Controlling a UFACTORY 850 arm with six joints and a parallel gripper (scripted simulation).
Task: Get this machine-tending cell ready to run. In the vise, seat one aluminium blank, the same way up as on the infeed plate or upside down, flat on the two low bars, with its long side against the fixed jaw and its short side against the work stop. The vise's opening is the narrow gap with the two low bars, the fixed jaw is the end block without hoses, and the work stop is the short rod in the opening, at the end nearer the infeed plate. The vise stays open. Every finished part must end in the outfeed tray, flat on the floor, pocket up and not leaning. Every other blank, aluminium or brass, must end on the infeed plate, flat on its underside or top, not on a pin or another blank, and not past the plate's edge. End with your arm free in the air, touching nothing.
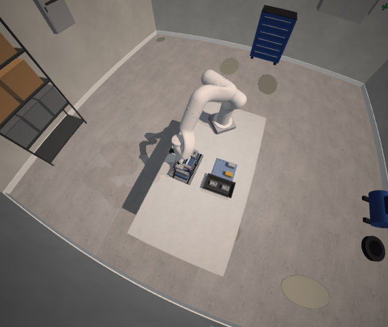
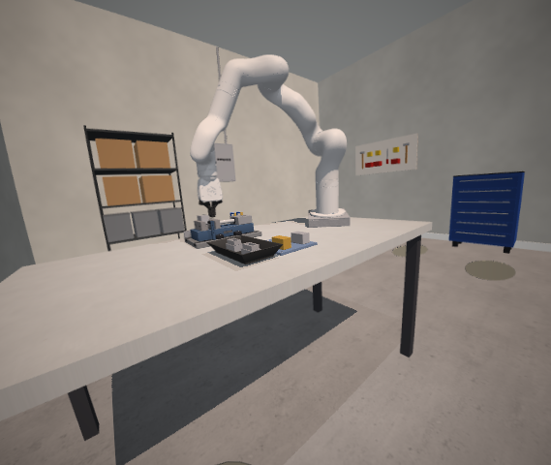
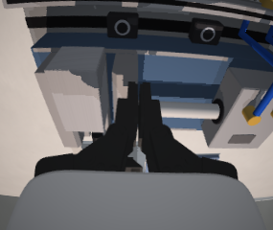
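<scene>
The grey jaw block is 1 cm ahead of my hand, 3 cm to the left of it and 4 cm below it. Round my hand: silver rod 4 cm behind, 4 cm to the left, 4 cm below; then vise 3 cm behind, 4 cm to the left, 8 cm below; then dark work stop rod 5 cm ahead, 8 cm to the left, 3 cm below.
</scene>
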